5 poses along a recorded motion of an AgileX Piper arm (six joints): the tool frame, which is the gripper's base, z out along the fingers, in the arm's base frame.
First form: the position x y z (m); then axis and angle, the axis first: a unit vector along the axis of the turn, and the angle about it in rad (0 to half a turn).
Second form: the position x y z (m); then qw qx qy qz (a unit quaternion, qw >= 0). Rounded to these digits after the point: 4 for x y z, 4 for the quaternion.
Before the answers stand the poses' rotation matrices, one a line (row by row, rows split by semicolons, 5 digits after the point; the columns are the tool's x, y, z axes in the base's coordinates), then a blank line. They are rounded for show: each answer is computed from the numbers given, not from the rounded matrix.
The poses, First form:
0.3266, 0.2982, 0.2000, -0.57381, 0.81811, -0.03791, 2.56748
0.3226, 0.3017, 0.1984, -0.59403, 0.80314, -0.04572, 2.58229
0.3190, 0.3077, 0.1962, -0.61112, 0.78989, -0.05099, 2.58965
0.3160, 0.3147, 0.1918, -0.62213, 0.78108, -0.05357, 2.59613
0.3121, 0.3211, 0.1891, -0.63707, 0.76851, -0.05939, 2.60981
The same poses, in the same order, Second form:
-0.23395 -0.84303 0.48433; -0.88421 0.39163 0.25457; -0.40429 -0.36869 -0.83703
-0.19565 -0.85723 0.47632; -0.90574 0.34416 0.24735; -0.37596 -0.38303 -0.84376
-0.16003 -0.86702 0.47187; -0.92050 0.30370 0.24586; -0.35648 -0.39501 -0.84669
-0.13696 -0.87356 0.46705; -0.92914 0.27675 0.24516; -0.34342 -0.40038 -0.84956
-0.10623 -0.88147 0.46014; -0.94170 0.23776 0.23806; -0.31924 -0.40802 -0.85534

0.3266, 0.2982, 0.2000, 0.2831, -0.5503, 0.7846, -0.0364
0.3226, 0.3017, 0.1984, 0.2760, -0.5710, 0.7719, -0.0439
0.3190, 0.3077, 0.1962, 0.2725, -0.5880, 0.7600, -0.0491
0.3160, 0.3147, 0.1918, 0.2694, -0.5991, 0.7522, -0.0516
0.3121, 0.3211, 0.1891, 0.2628, -0.6147, 0.7415, -0.0573

